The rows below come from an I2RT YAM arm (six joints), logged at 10 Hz.
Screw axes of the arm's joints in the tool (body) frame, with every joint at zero. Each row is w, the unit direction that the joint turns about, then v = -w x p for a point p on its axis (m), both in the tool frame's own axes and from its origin. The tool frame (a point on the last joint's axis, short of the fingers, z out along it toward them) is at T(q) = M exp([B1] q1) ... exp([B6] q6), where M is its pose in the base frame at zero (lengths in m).
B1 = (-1, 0, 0, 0, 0.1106, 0)
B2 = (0, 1, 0, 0.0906, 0, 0.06)
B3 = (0, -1, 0, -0.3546, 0, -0.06)
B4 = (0, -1, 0, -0.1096, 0, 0)
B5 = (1, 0, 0, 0, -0.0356, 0)
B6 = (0, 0, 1, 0, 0, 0)
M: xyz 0.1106 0 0.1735 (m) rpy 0 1.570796 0 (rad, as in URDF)
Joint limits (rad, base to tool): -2.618..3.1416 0..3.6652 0..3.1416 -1.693..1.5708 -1.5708..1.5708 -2.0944..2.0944
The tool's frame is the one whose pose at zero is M.
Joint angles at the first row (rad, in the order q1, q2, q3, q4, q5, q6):
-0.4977, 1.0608, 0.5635, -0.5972, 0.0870, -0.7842
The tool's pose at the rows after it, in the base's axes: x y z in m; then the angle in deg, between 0 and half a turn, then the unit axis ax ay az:
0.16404, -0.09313, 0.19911, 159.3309, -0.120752, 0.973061, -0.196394
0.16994, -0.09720, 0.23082, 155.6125, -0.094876, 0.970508, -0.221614
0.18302, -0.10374, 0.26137, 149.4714, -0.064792, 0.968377, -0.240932
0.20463, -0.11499, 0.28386, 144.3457, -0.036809, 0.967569, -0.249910
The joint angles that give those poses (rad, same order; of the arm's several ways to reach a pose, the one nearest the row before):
-0.4971, 1.0384, 0.6102, -0.6179, 0.1022, -0.7715
-0.4985, 1.0203, 0.7098, -0.6552, 0.1160, -0.7296
-0.4981, 1.0414, 0.8126, -0.6305, 0.1039, -0.6704
-0.4986, 1.1189, 0.9172, -0.5767, 0.0886, -0.6117

